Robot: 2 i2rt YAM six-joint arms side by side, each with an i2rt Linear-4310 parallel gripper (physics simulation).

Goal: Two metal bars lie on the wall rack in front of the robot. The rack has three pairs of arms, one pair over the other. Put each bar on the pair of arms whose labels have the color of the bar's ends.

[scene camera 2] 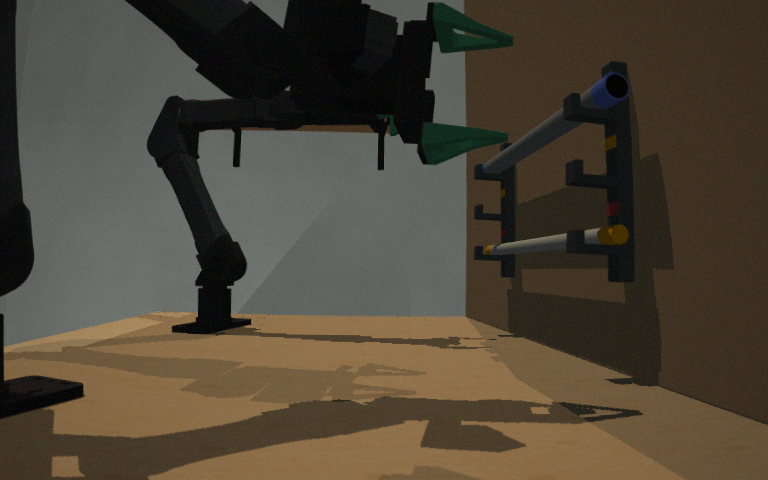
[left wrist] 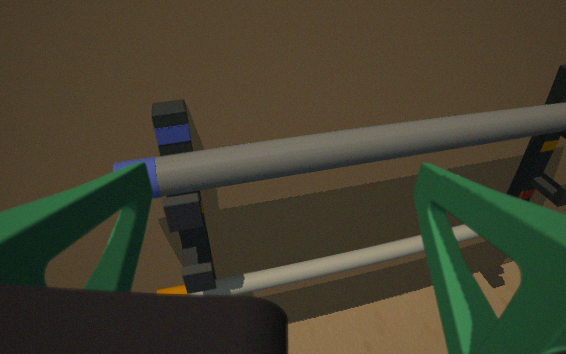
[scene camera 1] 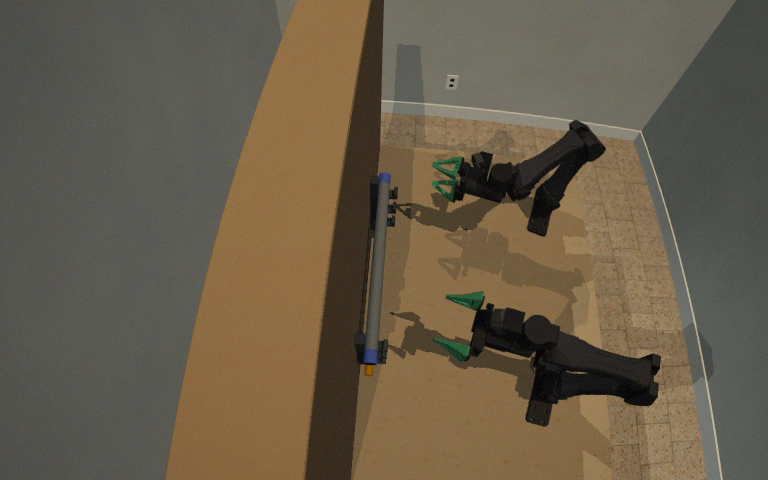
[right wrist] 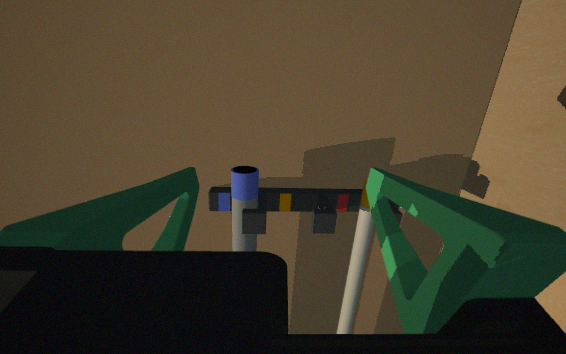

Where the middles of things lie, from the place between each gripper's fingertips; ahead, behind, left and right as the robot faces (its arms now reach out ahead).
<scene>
My right gripper is now 30 cm to the right of the blue-ended bar [scene camera 1: 370, 357], 11 cm short of it and 3 cm below it. The rest, counted from my right hand: orange-ended bar [scene camera 2: 556, 242] 31 cm to the left, 13 cm below, 11 cm ahead.
Right now the blue-ended bar is 150 mm to the right of my left hand, 150 mm ahead of it and 90 mm below it. Round my left hand: orange-ended bar 250 mm below, 150 mm ahead, 140 mm to the right.
</scene>
